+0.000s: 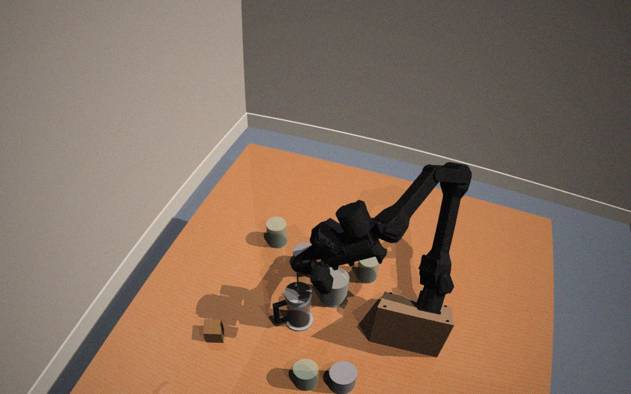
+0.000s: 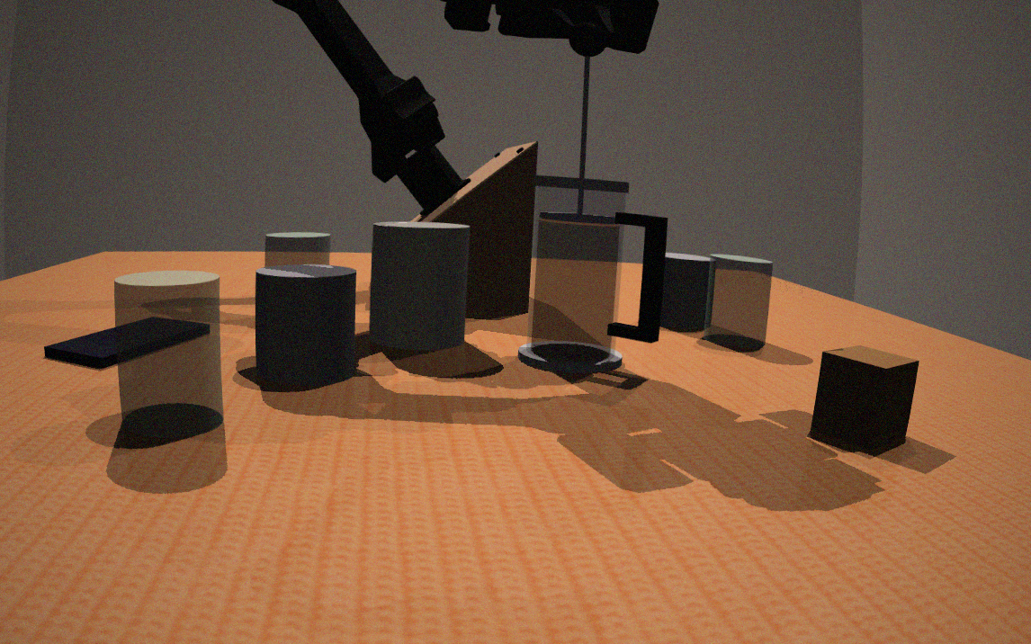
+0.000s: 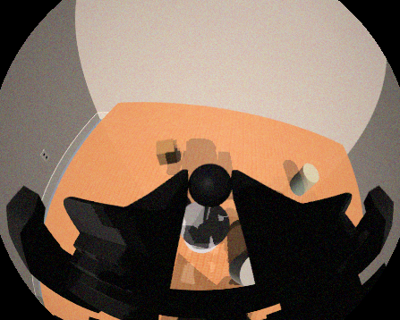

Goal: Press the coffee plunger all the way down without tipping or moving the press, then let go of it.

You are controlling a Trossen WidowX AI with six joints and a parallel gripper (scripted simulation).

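Now: the glass coffee press 13 cm below my gripper tip and 1 cm to the left of it.
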